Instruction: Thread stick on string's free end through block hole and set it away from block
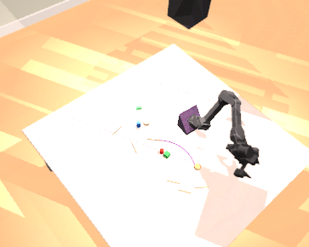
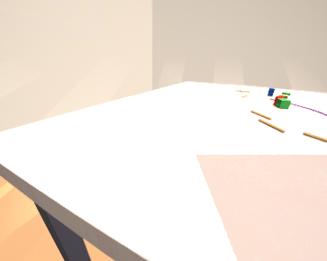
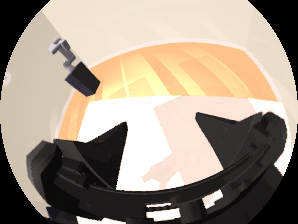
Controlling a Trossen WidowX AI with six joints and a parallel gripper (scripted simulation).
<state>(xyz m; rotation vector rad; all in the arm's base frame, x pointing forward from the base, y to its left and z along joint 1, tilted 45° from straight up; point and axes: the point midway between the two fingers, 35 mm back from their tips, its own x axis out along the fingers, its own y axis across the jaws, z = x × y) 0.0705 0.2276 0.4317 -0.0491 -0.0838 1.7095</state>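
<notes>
Right now my gripper tip is 45 cm to the left of the green cube, 19 cm short of it and 15 cm above it. Round my gripper tip: round wooden button (27 cm to the right, 16 cm below, 12 cm ahead); thin wooden stick (57 cm to the right, 17 cm below, 16 cm ahead); red piece (49 cm to the right, 20 cm ahead, 15 cm below).
</notes>
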